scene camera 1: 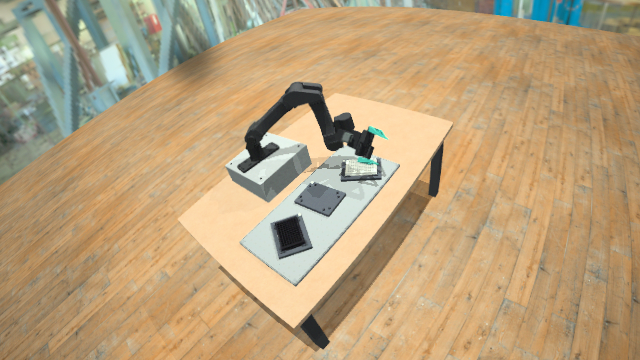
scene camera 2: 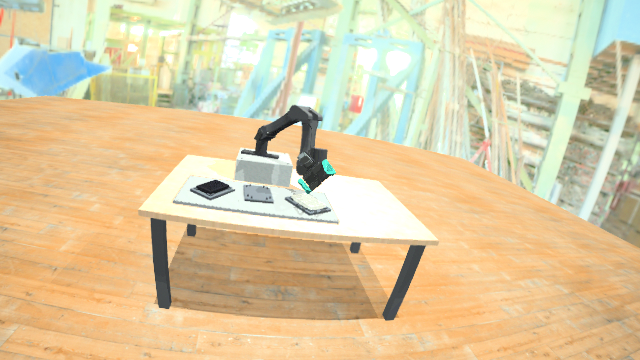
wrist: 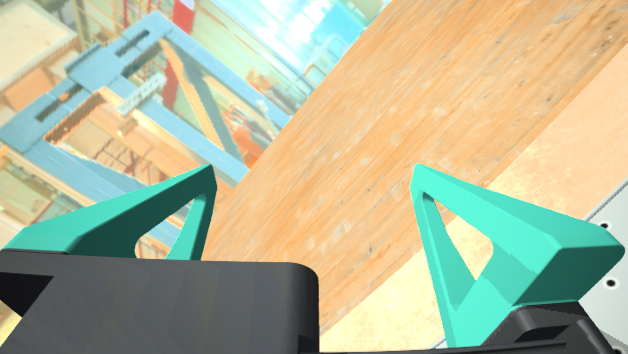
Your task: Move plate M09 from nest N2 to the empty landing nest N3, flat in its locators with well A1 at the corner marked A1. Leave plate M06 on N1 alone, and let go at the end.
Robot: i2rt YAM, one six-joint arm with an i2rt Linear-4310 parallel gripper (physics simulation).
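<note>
A cream-white well plate (scene camera 1: 361, 167) (scene camera 2: 309, 202) lies on a dark nest (scene camera 1: 352, 178) at the arm's far end of the row. A black well plate (scene camera 1: 289, 233) (scene camera 2: 214, 186) lies on another dark nest (scene camera 1: 306, 243) at the other end. Between them is an empty dark nest (scene camera 1: 320, 197) (scene camera 2: 258, 193) with small locators. Plate and nest labels and the A1 marks are too small to read. My gripper (scene camera 1: 382, 150) (scene camera 2: 322, 183) (wrist: 313, 175) is open and empty, tilted, above the white plate's nest and apart from it. Neither plate shows in the wrist view.
The nests sit on a light grey board (scene camera 1: 265, 240) (scene camera 2: 270, 210) (wrist: 612, 260) on a wooden table (scene camera 1: 215, 215) (scene camera 2: 380, 215). The arm stands on a grey box (scene camera 1: 285, 175) (scene camera 2: 263, 171) behind the board.
</note>
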